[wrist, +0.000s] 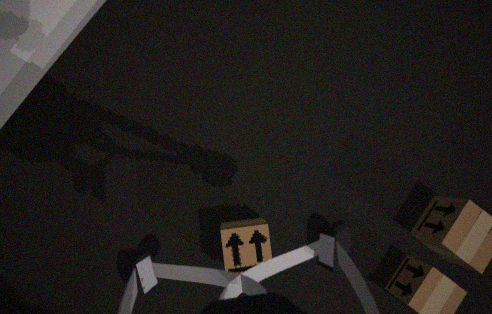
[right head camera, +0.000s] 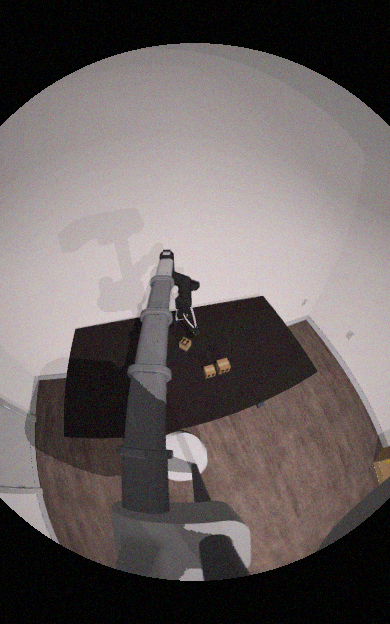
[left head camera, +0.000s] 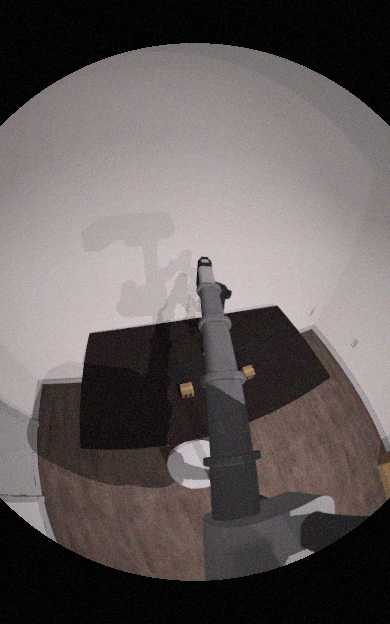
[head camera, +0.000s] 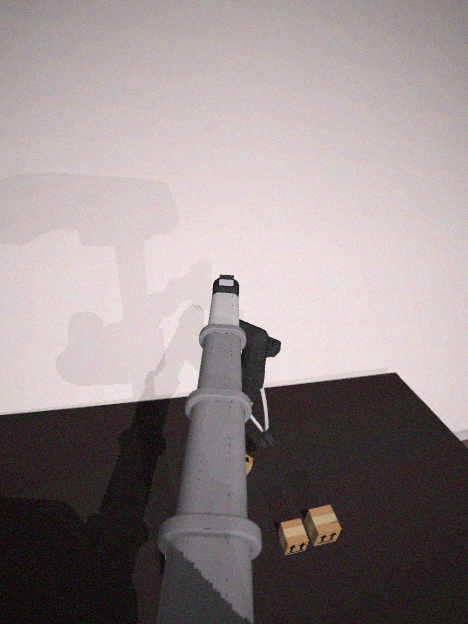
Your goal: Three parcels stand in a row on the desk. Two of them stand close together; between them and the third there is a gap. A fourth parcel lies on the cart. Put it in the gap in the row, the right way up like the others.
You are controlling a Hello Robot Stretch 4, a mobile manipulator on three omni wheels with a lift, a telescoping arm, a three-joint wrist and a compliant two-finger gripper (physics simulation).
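Seen in the pictures: gripper, fingertip midpoint: [wrist: 235,243] [right head camera: 185,328]; robot's base, origin of the base link: [right head camera: 180,454] [left head camera: 194,462].
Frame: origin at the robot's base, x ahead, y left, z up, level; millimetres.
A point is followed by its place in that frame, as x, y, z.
Two parcels [head camera: 293,538] {451, -187, 742} [head camera: 322,526] {475, -257, 750} stand close together on the desk [head camera: 377,428] {819, -536, 692} [left head camera: 290,350] {634, -640, 692} [right head camera: 275,350] {575, -633, 692}; they also show in the right head view [right head camera: 209,371] {452, -190, 743} [right head camera: 223,366] {473, -264, 750} and at the right of the wrist view. The third parcel [left head camera: 187,390] {393, 58, 750} stands apart to their left in the left head view, with a gap between. The fourth parcel [head camera: 248,464] {634, -91, 741} [right head camera: 185,344] {624, -73, 743} [wrist: 246,245] {650, -72, 742} is on the desk behind the row, lying with its arrow face up. My gripper [head camera: 265,439] [right head camera: 190,331] {673, -74, 820} [wrist: 235,243] {673, -74, 820} is open above and behind it, holding nothing. The arm hides it in the left head view.
My long arm [head camera: 214,453] {306, 0, 1237} [left head camera: 225,415] {157, 7, 1240} [right head camera: 150,350] {276, -4, 1237} reaches over the desk and covers part of the row. A pale wall [head camera: 352,252] {1095, -405, 1200} stands close behind the desk. A white round surface [left head camera: 185,462] {14, 72, 187} [right head camera: 192,452] {30, -96, 187} is before the desk's front edge. A tan box [right head camera: 382,470] is at far right.
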